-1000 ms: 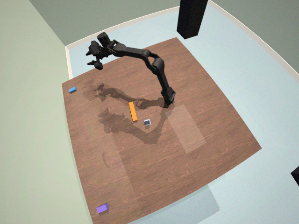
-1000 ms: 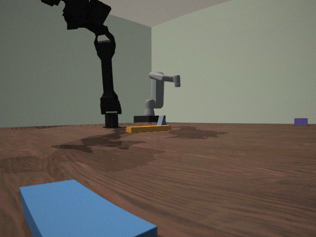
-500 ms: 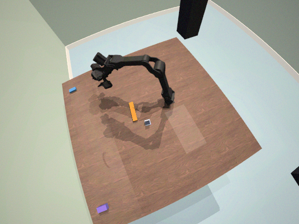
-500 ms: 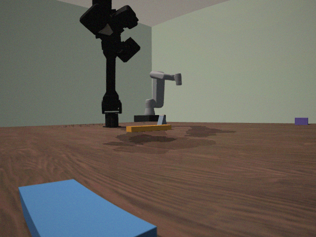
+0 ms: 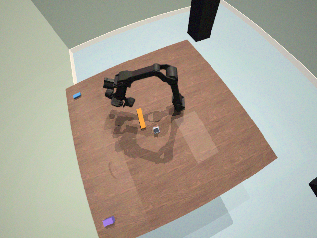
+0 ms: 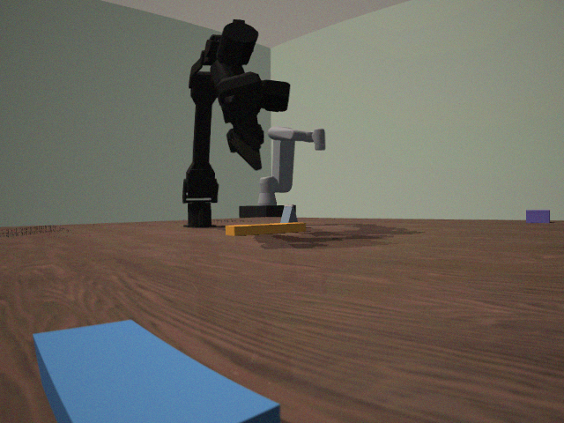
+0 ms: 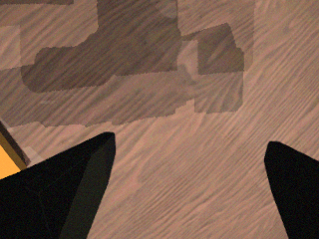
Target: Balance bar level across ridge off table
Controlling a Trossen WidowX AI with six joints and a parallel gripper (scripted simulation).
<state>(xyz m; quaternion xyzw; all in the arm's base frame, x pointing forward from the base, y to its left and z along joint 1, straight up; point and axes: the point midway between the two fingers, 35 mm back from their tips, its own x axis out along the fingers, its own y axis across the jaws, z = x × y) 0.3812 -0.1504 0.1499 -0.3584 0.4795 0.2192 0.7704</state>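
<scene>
Now: the orange bar 100 mm behind my gripper tip, 110 mm to the left of it and 110 mm below it. Round my gripper tip: purple block (340 mm ahead, 650 mm to the left, 100 mm below); then blue block (340 mm ahead, 350 mm to the right, 110 mm below).
</scene>
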